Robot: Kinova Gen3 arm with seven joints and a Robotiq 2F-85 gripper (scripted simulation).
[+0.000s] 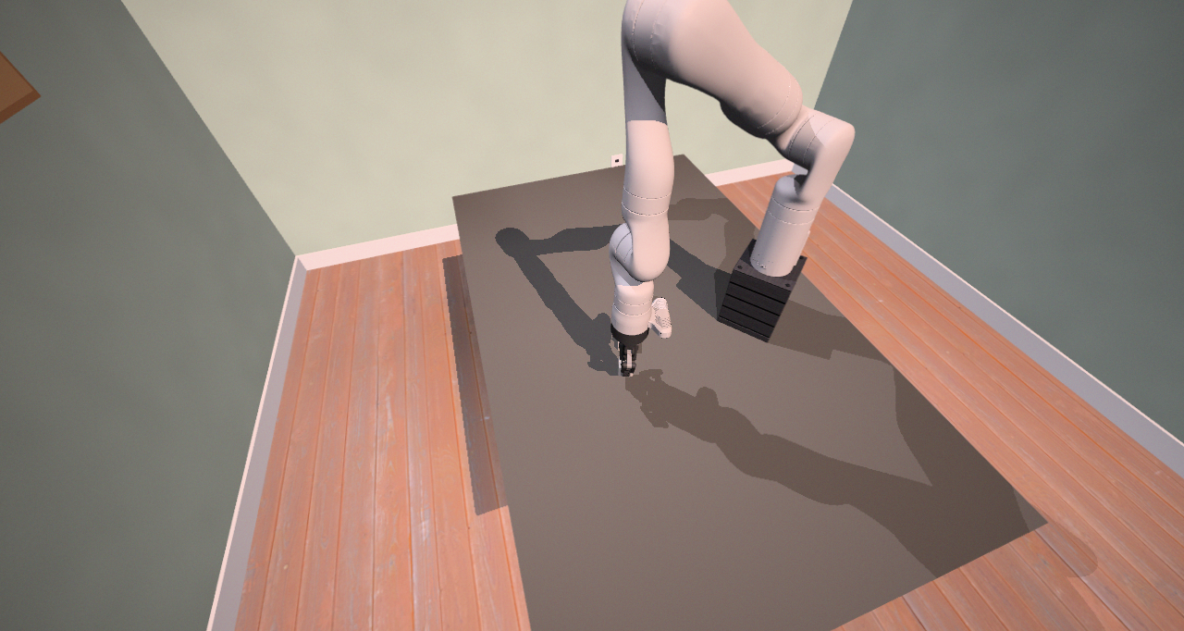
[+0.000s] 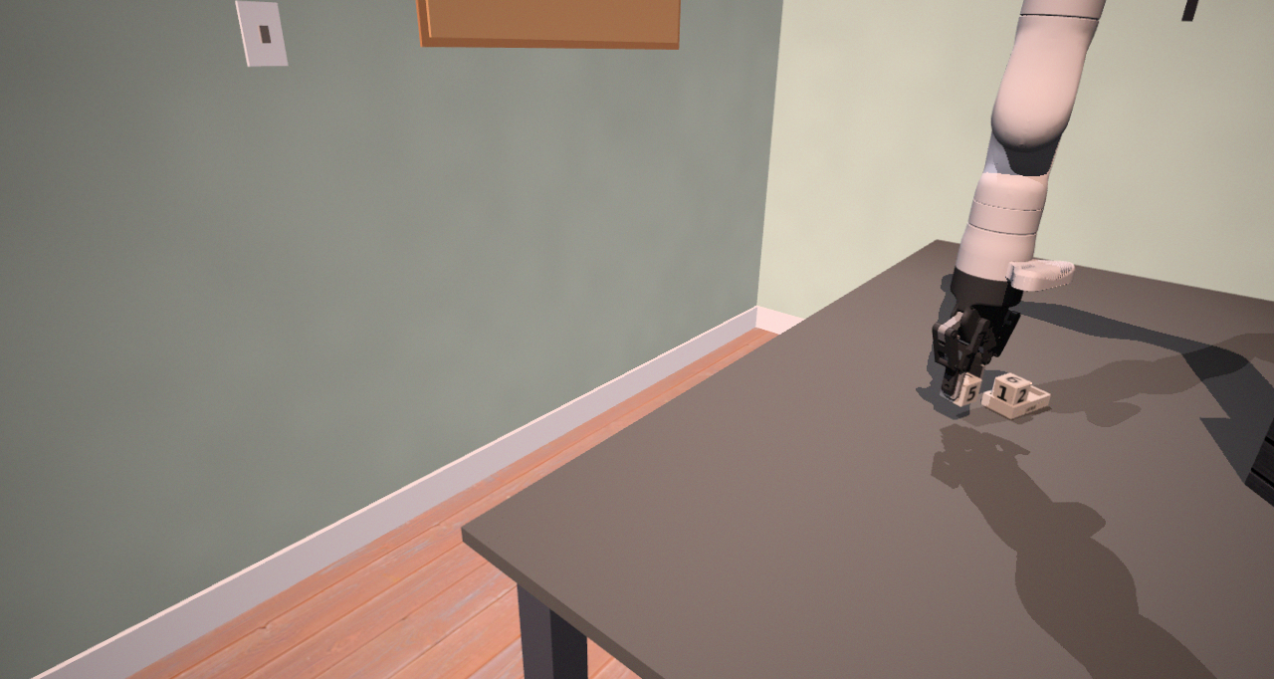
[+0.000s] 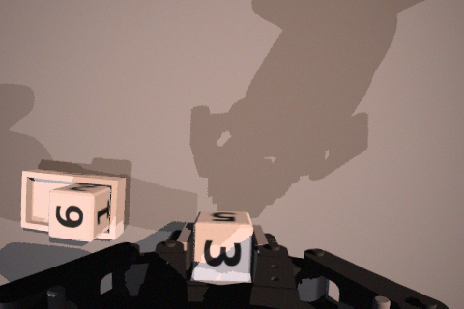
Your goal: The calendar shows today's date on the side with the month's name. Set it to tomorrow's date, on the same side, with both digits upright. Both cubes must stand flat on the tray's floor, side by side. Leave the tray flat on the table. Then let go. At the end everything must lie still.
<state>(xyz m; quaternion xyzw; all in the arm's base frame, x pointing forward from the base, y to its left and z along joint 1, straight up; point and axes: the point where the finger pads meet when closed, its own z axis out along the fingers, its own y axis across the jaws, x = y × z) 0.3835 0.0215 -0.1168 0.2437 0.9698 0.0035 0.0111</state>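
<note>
My hand is 100 mm to the left of the pale tray, 60 mm past it and 50 mm above it. Also, from my hand: cube (10 mm below).
</note>
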